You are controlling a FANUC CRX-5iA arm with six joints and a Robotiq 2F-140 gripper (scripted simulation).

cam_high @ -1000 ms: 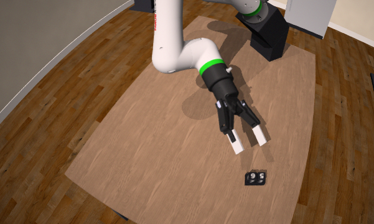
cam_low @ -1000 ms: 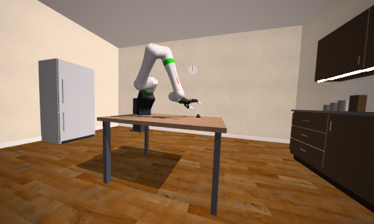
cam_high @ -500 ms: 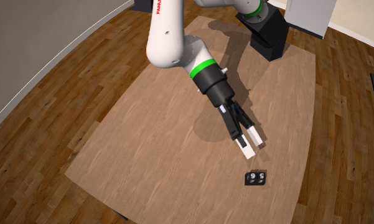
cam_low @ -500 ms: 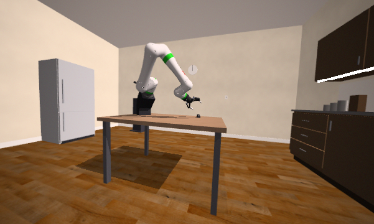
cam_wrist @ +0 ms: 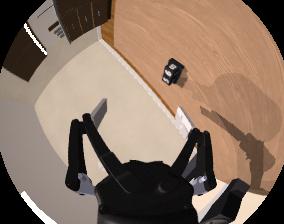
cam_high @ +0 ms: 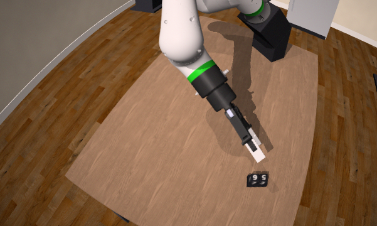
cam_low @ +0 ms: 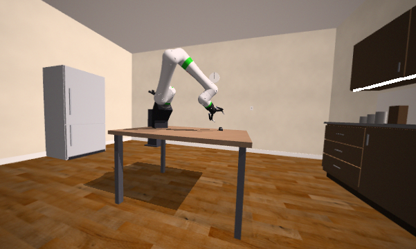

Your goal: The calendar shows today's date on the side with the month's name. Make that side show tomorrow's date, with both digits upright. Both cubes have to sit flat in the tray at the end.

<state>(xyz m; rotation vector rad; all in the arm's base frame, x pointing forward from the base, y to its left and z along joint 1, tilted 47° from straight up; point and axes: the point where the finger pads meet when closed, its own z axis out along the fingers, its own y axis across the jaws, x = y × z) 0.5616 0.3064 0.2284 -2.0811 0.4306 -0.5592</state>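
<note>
Right now my hand is 20 mm short of the black tray, 50 mm to the right of it and 150 mm above it.
</note>
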